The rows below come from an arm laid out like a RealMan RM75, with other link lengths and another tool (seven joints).
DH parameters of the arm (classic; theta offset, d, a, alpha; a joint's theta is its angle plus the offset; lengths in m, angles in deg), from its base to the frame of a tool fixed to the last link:
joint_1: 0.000 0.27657 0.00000 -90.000
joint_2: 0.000 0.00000 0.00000 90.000
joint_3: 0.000 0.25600 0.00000 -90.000
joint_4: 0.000 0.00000 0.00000 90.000
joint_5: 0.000 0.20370 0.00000 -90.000
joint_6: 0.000 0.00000 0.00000 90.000
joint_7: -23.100 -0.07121 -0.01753 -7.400
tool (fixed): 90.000 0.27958 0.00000 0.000
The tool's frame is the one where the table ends.
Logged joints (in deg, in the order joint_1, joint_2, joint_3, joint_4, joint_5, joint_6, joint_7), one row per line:
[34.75, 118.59, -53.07, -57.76, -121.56, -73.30, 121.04]
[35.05, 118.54, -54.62, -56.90, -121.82, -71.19, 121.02]
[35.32, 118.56, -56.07, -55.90, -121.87, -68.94, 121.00]
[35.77, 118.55, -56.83, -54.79, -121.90, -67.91, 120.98]
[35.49, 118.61, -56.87, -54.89, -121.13, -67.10, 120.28]
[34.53, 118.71, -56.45, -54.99, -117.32, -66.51, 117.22]
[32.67, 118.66, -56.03, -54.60, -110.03, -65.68, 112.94]
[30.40, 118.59, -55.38, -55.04, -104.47, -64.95, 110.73]
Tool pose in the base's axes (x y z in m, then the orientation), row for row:
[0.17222, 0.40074, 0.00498, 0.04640, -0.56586, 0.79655, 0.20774]
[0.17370, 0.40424, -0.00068, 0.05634, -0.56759, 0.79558, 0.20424]
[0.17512, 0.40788, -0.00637, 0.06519, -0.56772, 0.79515, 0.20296]
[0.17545, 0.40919, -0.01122, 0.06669, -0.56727, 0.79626, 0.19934]
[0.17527, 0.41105, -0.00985, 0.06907, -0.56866, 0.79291, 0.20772]
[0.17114, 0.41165, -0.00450, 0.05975, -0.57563, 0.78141, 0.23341]
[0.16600, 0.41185, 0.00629, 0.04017, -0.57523, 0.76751, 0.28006]
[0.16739, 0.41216, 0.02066, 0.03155, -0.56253, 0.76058, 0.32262]
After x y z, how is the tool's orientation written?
As a quaternion, w x y z.
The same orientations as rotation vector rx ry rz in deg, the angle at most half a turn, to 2 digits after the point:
[-98.95, 139.29, 36.33]
[-98.66, 138.29, 35.50]
[-98.15, 137.47, 35.09]
[-97.99, 137.54, 34.43]
[-98.09, 136.77, 35.83]
[-99.85, 135.54, 40.49]
[-100.97, 134.73, 49.16]
[-99.27, 134.22, 56.93]

